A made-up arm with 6 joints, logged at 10 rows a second.
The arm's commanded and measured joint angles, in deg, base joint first. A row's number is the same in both.
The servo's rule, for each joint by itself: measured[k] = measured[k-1] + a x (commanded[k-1-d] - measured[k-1]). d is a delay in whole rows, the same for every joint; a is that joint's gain. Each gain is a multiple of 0.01, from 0.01 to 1. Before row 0 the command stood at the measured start. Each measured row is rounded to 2 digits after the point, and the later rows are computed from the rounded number. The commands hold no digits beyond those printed.
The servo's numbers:
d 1
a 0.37 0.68 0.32 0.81 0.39 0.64
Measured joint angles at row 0:
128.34, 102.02, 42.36, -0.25, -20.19, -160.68
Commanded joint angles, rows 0 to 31:
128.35, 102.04, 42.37, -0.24, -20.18, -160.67
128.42, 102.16, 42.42, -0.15, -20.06, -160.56
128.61, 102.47, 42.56, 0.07, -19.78, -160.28
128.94, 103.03, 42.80, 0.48, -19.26, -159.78
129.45, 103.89, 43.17, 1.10, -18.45, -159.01
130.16, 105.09, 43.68, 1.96, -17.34, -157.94
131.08, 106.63, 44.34, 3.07, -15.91, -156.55
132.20, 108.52, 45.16, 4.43, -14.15, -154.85
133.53, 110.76, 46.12, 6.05, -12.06, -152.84
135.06, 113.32, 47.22, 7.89, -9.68, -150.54
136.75, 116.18, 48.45, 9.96, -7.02, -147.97
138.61, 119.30, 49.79, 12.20, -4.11, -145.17
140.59, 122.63, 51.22, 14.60, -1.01, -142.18
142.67, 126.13, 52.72, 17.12, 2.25, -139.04
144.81, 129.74, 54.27, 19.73, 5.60, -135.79
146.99, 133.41, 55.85, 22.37, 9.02, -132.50
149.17, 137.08, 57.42, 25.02, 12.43, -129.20
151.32, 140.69, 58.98, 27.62, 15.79, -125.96
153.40, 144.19, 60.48, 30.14, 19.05, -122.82
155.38, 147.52, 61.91, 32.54, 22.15, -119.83
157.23, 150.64, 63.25, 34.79, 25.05, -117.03
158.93, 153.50, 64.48, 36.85, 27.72, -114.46
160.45, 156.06, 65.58, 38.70, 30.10, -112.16
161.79, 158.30, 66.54, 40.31, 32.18, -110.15
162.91, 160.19, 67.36, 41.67, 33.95, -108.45
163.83, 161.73, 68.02, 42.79, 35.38, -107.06
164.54, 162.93, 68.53, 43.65, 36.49, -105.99
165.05, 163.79, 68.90, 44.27, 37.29, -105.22
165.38, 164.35, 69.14, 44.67, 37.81, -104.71
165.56, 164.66, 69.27, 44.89, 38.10, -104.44
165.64, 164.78, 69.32, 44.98, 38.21, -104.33
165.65, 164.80, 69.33, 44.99, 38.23, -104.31
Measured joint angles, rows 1 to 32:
128.34, 102.02, 42.36, -0.25, -20.19, -160.68
128.34, 102.03, 42.36, -0.24, -20.19, -160.67
128.37, 102.12, 42.38, -0.17, -20.14, -160.60
128.46, 102.36, 42.44, 0.02, -20.00, -160.40
128.64, 102.82, 42.56, 0.39, -19.71, -160.00
128.94, 103.55, 42.76, 0.97, -19.22, -159.37
129.39, 104.60, 43.05, 1.77, -18.49, -158.45
130.02, 105.98, 43.46, 2.82, -17.48, -157.23
130.83, 107.71, 44.00, 4.12, -16.18, -155.71
131.83, 109.78, 44.68, 5.68, -14.57, -153.87
133.03, 112.19, 45.49, 7.47, -12.66, -151.74
134.41, 114.90, 46.44, 9.49, -10.46, -149.33
135.96, 117.89, 47.51, 11.69, -7.98, -146.67
137.67, 121.11, 48.70, 14.05, -5.26, -143.80
139.52, 124.52, 49.99, 16.54, -2.33, -140.75
141.48, 128.07, 51.36, 19.12, 0.76, -137.58
143.52, 131.70, 52.80, 21.75, 3.98, -134.33
145.61, 135.36, 54.28, 24.40, 7.28, -131.05
147.72, 138.98, 55.78, 27.01, 10.60, -127.79
149.82, 142.52, 57.28, 29.55, 13.90, -124.61
151.88, 145.92, 58.76, 31.97, 17.12, -121.55
153.86, 149.13, 60.20, 34.25, 20.21, -118.66
155.74, 152.10, 61.57, 36.36, 23.14, -115.97
157.48, 154.79, 62.85, 38.26, 25.85, -113.53
159.07, 157.18, 64.03, 39.92, 28.32, -111.37
160.49, 159.23, 65.10, 41.34, 30.52, -109.50
161.73, 160.93, 66.03, 42.51, 32.42, -107.94
162.77, 162.29, 66.83, 43.43, 34.01, -106.69
163.61, 163.31, 67.49, 44.11, 35.29, -105.75
164.26, 164.02, 68.02, 44.56, 36.27, -105.08
164.74, 164.46, 68.42, 44.83, 36.98, -104.67
165.07, 164.68, 68.71, 44.95, 37.46, -104.45

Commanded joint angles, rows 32 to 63:
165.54, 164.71, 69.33, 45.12, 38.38, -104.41
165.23, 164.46, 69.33, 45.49, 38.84, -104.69
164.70, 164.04, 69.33, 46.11, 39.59, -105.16
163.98, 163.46, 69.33, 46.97, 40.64, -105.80
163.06, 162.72, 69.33, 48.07, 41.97, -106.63
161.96, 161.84, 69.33, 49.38, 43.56, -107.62
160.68, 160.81, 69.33, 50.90, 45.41, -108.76
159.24, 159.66, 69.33, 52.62, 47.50, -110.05
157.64, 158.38, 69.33, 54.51, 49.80, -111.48
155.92, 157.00, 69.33, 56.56, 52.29, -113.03
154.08, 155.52, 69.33, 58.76, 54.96, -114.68
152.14, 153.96, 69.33, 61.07, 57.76, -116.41
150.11, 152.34, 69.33, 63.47, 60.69, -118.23
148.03, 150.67, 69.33, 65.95, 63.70, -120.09
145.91, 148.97, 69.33, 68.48, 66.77, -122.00
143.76, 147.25, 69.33, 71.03, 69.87, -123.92
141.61, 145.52, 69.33, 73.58, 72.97, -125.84
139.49, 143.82, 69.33, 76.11, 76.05, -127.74
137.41, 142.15, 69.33, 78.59, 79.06, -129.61
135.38, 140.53, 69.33, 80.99, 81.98, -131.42
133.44, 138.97, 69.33, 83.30, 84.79, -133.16
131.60, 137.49, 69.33, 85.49, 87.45, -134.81
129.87, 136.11, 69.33, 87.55, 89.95, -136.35
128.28, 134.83, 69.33, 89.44, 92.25, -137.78
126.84, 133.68, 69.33, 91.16, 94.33, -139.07
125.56, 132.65, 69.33, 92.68, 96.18, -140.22
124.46, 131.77, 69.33, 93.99, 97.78, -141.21
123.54, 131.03, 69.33, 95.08, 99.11, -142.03
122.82, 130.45, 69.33, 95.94, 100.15, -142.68
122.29, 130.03, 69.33, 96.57, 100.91, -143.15
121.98, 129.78, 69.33, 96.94, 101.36, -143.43
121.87, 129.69, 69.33, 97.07, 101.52, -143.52
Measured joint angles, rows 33 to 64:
165.28, 164.76, 68.91, 44.98, 37.76, -104.36
165.38, 164.73, 69.04, 45.09, 38.00, -104.39
165.32, 164.55, 69.13, 45.41, 38.33, -104.58
165.09, 164.20, 69.19, 45.98, 38.82, -104.95
164.68, 163.70, 69.23, 46.78, 39.53, -105.49
164.08, 163.03, 69.26, 47.82, 40.48, -106.22
163.30, 162.22, 69.28, 49.08, 41.68, -107.12
162.33, 161.26, 69.30, 50.55, 43.13, -108.17
161.19, 160.17, 69.31, 52.23, 44.83, -109.37
159.88, 158.95, 69.32, 54.08, 46.77, -110.72
158.41, 157.62, 69.32, 56.09, 48.92, -112.20
156.81, 156.19, 69.32, 58.25, 51.28, -113.79
155.08, 154.67, 69.32, 60.53, 53.81, -115.47
153.24, 153.09, 69.32, 62.91, 56.49, -117.24
151.31, 151.44, 69.32, 65.37, 59.30, -119.06
149.31, 149.76, 69.32, 67.89, 62.21, -120.94
147.26, 148.05, 69.32, 70.43, 65.20, -122.85
145.17, 146.33, 69.32, 72.98, 68.23, -124.76
143.07, 144.62, 69.32, 75.52, 71.28, -126.67
140.98, 142.94, 69.32, 78.01, 74.31, -128.55
138.91, 141.30, 69.32, 80.42, 77.30, -130.39
136.89, 139.72, 69.32, 82.75, 80.22, -132.16
134.93, 138.20, 69.32, 84.97, 83.04, -133.86
133.06, 136.78, 69.32, 87.06, 85.73, -135.45
131.29, 135.45, 69.32, 88.99, 88.27, -136.94
129.64, 134.25, 69.32, 90.75, 90.63, -138.30
128.13, 133.16, 69.32, 92.31, 92.79, -139.53
126.77, 132.21, 69.32, 93.67, 94.74, -140.61
125.57, 131.41, 69.32, 94.81, 96.44, -141.52
124.55, 130.76, 69.32, 95.73, 97.89, -142.26
123.71, 130.26, 69.32, 96.41, 99.07, -142.83
123.07, 129.93, 69.32, 96.84, 99.96, -143.21

